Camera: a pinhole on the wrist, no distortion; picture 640 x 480 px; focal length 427.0 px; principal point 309.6 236.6 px. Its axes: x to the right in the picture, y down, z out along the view. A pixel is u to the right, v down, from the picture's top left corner.
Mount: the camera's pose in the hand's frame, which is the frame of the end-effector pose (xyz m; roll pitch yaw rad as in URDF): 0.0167 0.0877 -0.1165 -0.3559 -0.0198 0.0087
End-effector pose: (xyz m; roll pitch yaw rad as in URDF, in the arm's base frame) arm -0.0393 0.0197 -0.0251 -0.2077 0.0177 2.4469
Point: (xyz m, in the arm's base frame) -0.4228 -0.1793 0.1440
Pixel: 464 357
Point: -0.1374 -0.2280 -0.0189
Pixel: 125 409
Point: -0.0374 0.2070 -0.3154
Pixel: behind the camera
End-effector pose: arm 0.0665 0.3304 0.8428 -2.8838 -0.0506 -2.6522
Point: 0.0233 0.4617 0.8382
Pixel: 139 292
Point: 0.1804 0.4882 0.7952
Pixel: outside the picture
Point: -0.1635 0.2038 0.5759
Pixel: 600 50
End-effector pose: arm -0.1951 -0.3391 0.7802 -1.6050 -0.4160 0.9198
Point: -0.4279 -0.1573 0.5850
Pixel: 225 167
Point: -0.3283 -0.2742 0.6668
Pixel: 166 78
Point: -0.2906 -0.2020 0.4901
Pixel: 208 340
